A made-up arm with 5 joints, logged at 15 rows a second.
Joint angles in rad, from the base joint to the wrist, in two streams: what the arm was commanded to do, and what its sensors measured. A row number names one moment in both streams.
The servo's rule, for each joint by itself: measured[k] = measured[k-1] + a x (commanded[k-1-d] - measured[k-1]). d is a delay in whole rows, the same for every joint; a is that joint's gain. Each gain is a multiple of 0.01, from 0.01 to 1. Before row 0 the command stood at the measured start. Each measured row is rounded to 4 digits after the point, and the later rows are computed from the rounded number. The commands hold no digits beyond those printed.
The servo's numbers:
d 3
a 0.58 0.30 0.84 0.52 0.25
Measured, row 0:
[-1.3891, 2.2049, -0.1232, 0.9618, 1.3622]
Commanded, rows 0 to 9:
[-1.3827, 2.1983, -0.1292, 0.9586, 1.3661]
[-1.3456, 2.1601, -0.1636, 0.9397, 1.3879]
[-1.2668, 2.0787, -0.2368, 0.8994, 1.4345]
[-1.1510, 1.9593, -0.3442, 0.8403, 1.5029]
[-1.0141, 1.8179, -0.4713, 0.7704, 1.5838]
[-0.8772, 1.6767, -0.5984, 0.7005, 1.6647]
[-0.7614, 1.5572, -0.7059, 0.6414, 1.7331]
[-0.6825, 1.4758, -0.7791, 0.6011, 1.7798]
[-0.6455, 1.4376, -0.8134, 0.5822, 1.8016]
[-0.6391, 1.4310, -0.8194, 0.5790, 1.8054]
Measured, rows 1 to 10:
[-1.3891, 2.2049, -0.1232, 0.9618, 1.3622]
[-1.3891, 2.2049, -0.1232, 0.9618, 1.3622]
[-1.3891, 2.2049, -0.1232, 0.9618, 1.3622]
[-1.3854, 2.2029, -0.1282, 0.9601, 1.3632]
[-1.3623, 2.1901, -0.1579, 0.9495, 1.3694]
[-1.3069, 2.1567, -0.2242, 0.9234, 1.3857]
[-1.2165, 2.0975, -0.3250, 0.8802, 1.4150]
[-1.0991, 2.0136, -0.4479, 0.8231, 1.4572]
[-0.9704, 1.9125, -0.5743, 0.7593, 1.5091]
[-0.8492, 1.8059, -0.6848, 0.6980, 1.5651]

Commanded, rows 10 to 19:
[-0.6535, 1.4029, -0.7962, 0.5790, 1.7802]
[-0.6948, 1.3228, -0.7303, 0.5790, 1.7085]
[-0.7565, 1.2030, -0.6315, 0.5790, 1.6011]
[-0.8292, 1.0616, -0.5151, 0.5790, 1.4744]
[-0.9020, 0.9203, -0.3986, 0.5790, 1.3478]
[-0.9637, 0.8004, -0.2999, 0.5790, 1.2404]
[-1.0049, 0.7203, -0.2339, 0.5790, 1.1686]
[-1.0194, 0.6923, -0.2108, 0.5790, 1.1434]
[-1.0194, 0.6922, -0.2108, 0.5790, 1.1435]
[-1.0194, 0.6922, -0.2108, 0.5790, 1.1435]
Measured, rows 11 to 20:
[-0.7525, 1.7069, -0.7640, 0.6476, 1.6188]
[-0.6904, 1.6261, -0.8055, 0.6136, 1.6645]
[-0.6606, 1.5676, -0.8172, 0.5956, 1.6997]
[-0.6565, 1.5182, -0.7996, 0.5870, 1.7198]
[-0.6787, 1.4596, -0.7414, 0.5828, 1.7170]
[-0.7238, 1.3826, -0.6491, 0.5808, 1.6880]
[-0.7849, 1.2863, -0.5365, 0.5799, 1.6346]
[-0.8528, 1.1765, -0.4207, 0.5794, 1.5629]
[-0.9171, 1.0637, -0.3192, 0.5792, 1.4823]
[-0.9680, 0.9607, -0.2475, 0.5791, 1.4039]

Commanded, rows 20 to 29:
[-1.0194, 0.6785, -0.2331, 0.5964, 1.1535]
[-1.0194, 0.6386, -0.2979, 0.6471, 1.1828]
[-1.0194, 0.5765, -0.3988, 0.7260, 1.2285]
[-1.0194, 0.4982, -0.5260, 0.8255, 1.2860]
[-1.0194, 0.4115, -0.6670, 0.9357, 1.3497]
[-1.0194, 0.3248, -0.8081, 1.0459, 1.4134]
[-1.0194, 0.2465, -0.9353, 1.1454, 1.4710]
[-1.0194, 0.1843, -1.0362, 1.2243, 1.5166]
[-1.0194, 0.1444, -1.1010, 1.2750, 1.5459]
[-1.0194, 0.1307, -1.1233, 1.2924, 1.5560]
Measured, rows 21 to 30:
[-0.9978, 0.8802, -0.2167, 0.5790, 1.3388]
[-1.0103, 0.8238, -0.2117, 0.5790, 1.2900]
[-1.0156, 0.7843, -0.2109, 0.5790, 1.2534]
[-1.0178, 0.7526, -0.2295, 0.5880, 1.2284]
[-1.0187, 0.7184, -0.2870, 0.6187, 1.2170]
[-1.0191, 0.6758, -0.3809, 0.6745, 1.2199]
[-1.0193, 0.6225, -0.5028, 0.7530, 1.2364]
[-1.0194, 0.5592, -0.6407, 0.8480, 1.2647]
[-1.0194, 0.4889, -0.7813, 0.9509, 1.3019]
[-1.0194, 0.4162, -0.9107, 1.0520, 1.3442]

